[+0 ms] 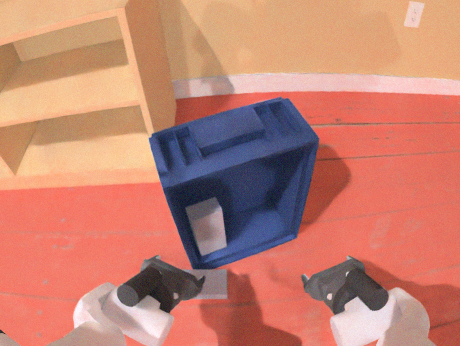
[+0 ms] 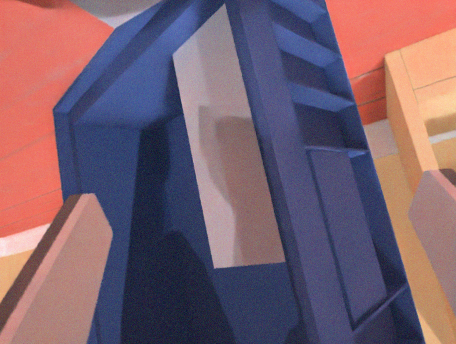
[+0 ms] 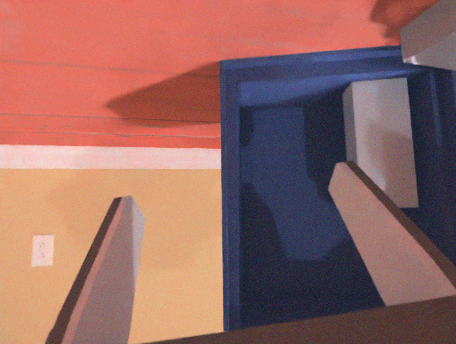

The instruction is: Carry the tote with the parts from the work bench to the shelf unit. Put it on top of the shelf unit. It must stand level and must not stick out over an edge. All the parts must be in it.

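Frame: origin at the robot's base, x back, y right, z up, level; centimetres.
Seen in the pictures: left gripper, fingertip midpoint: [image 1: 180, 269] [image 2: 257, 202]; right gripper, fingertip midpoint: [image 1: 326, 268] [image 3: 234, 191].
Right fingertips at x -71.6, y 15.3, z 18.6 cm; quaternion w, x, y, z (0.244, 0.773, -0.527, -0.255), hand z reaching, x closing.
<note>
A point is followed by its place in that frame.
The blue tote [image 1: 227, 131] @[z 40.1, x -90.2, y -6.2 cm] [image 2: 277, 165] @[z 16.1, x -76.8, y -16.2 cm] [image 3: 230, 200] @[z 20.0, x -90.0, y 9.6 cm] lies tipped on its side on the red floor, its open top facing the robot. A grey block [image 1: 212, 232] @[z 13.3, x -83.4, y -10.8 cm] [image 2: 215, 150] @[z 12.6, x -83.5, y -10.6 cm] [image 3: 384, 135] @[z 11.1, x -83.1, y -11.4 cm] is inside it, along one wall. Another flat grey block [image 1: 216, 284] @[z 4.1, x -72.9, y -9.8 cm] lies on the floor outside the tote, partly hidden by my left gripper. My left gripper [image 1: 178, 270] @[z 18.0, x -71.1, y -16.3 cm] [image 2: 257, 202] @[z 18.0, x -71.1, y -16.3 cm] is open and empty, near the tote's lower left corner. My right gripper [image 1: 328, 268] @[z 18.6, x -71.6, y 15.3 cm] [image 3: 234, 191] @[z 18.6, x -71.6, y 15.3 cm] is open and empty, to the right of the tote's near edge. The work bench does not show.
The wooden shelf unit [image 1: 152, 65] @[z 35.8, x -121.2, y -29.7 cm] [image 2: 407, 107] @[z 8.1, x -107.6, y -28.9 cm] stands at the left behind the tote, close to its upper left corner. A tan wall [image 1: 310, 40] @[z 24.6, x -156.1, y 19.3 cm] [image 3: 170, 225] @[z 32.9, x -155.6, y 15.1 cm] with a white skirting board [image 1: 310, 82] @[z 4.8, x -155.0, y 20.6 cm] and a socket [image 1: 414, 14] @[z 40.4, x -160.7, y 61.8 cm] [image 3: 42, 251] @[z 40.5, x -160.6, y 61.7 cm] is at the back.
</note>
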